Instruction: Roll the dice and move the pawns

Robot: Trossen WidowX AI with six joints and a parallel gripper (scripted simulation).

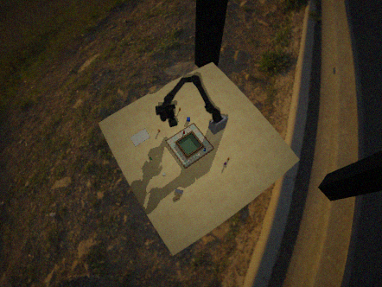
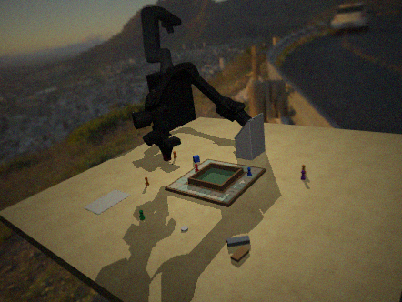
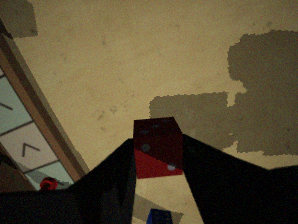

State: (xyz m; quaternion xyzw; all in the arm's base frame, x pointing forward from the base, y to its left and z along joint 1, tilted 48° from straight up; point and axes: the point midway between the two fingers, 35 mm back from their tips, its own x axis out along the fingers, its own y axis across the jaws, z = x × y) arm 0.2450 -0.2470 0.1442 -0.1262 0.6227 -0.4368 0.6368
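Now: the blue die 130 mm behind my gripper tip, 60 mm to the left of it and 60 mm below it. Also, from my gripper tip: red pawn: 130 mm to the left, 40 mm below, 20 mm behind; then tray: 240 mm to the left, 60 mm below, 10 mm ahead; then red die: right at my gripper tip.
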